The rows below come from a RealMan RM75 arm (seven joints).
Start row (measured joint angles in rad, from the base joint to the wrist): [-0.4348 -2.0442 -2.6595 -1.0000 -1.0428 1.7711 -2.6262]
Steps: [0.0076 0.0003 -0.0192 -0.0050 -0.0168 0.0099 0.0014]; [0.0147 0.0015 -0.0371 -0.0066 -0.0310 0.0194 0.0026]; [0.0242 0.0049 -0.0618 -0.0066 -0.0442 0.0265 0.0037]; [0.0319 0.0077 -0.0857 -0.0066 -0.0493 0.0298 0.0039]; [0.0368 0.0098 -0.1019 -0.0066 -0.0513 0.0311 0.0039]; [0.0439 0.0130 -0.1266 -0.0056 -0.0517 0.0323 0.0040]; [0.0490 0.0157 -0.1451 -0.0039 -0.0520 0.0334 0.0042]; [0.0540 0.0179 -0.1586 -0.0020 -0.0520 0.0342 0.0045]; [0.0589 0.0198 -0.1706 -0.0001 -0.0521 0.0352 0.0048]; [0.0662 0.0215 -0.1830 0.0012 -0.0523 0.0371 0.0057]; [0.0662 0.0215 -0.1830 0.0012 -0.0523 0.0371 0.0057]
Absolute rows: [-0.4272 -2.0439 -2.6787 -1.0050 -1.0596 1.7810 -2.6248]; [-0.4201 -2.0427 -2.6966 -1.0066 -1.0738 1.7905 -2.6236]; [-0.4106 -2.0393 -2.7213 -1.0066 -1.0870 1.7976 -2.6225]; [-0.4029 -2.0365 -2.7452 -1.0066 -1.0921 1.8009 -2.6223]; [-0.3980 -2.0344 -2.7614 -1.0066 -1.0941 1.8022 -2.6223]; [-0.3909 -2.0312 -2.7861 -1.0056 -1.0945 1.8034 -2.6222]; [-0.3858 -2.0285 -2.8046 -1.0039 -1.0948 1.8045 -2.6220]; [-0.3808 -2.0263 -2.8181 -1.0020 -1.0948 1.8053 -2.6217]; [-0.3759 -2.0244 -2.8301 -1.0001 -1.0949 1.8063 -2.6214]; [-0.3686 -2.0227 -2.8425 -0.9988 -1.0951 1.8082 -2.6205]; [-0.3686 -2.0227 -2.8425 -0.9988 -1.0951 1.8082 -2.6205]
